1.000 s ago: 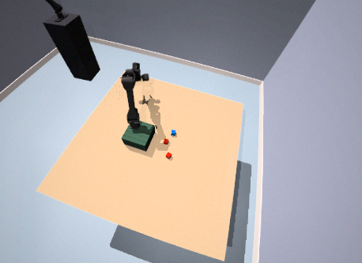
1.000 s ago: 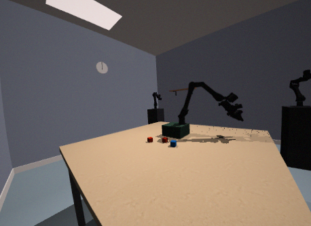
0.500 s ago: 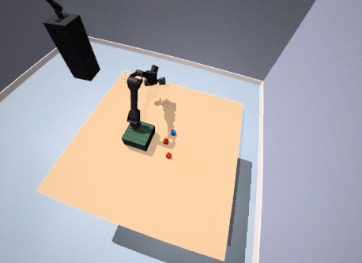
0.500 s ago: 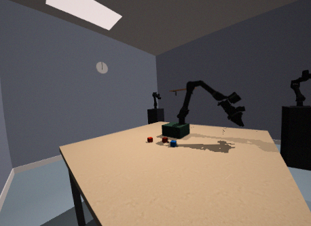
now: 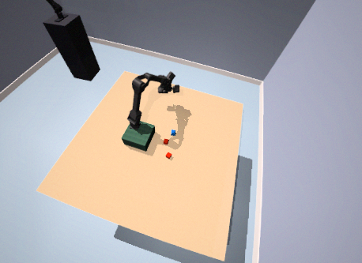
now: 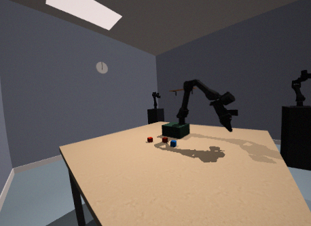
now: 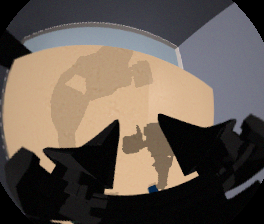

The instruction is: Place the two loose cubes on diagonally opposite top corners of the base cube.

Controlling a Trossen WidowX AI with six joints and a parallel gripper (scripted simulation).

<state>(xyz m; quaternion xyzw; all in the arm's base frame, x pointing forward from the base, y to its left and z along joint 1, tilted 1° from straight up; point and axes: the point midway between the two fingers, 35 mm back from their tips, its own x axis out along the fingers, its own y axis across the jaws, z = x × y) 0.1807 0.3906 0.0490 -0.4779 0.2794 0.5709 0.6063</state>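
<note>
Now: the blue cube 340 mm to the right of my gripper tip, 110 mm ahead of it and 100 mm below it.
</note>
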